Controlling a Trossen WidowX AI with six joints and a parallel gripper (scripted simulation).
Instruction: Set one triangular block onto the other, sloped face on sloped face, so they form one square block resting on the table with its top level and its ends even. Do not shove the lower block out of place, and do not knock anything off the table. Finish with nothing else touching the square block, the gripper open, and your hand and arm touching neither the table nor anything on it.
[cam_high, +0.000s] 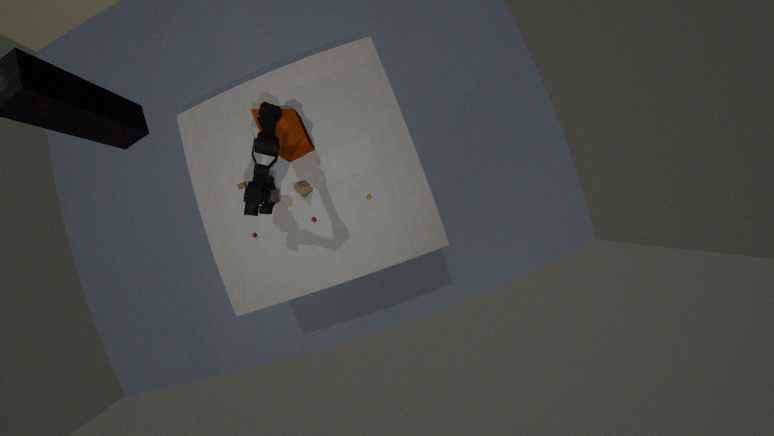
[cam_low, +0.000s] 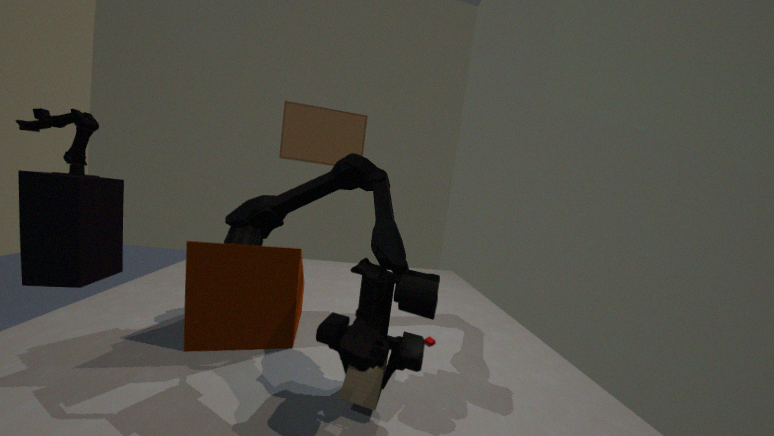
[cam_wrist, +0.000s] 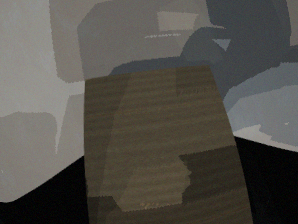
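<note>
The tan triangular block lies 10 mm above my gripper tip. Also, from my gripper tip: orange piece: 220 mm ahead, 450 mm to the left, 30 mm below; tan piece: 160 mm behind, 170 mm to the right, 30 mm below; red cube: 200 mm ahead, 140 mm to the left, 30 mm below.
</note>
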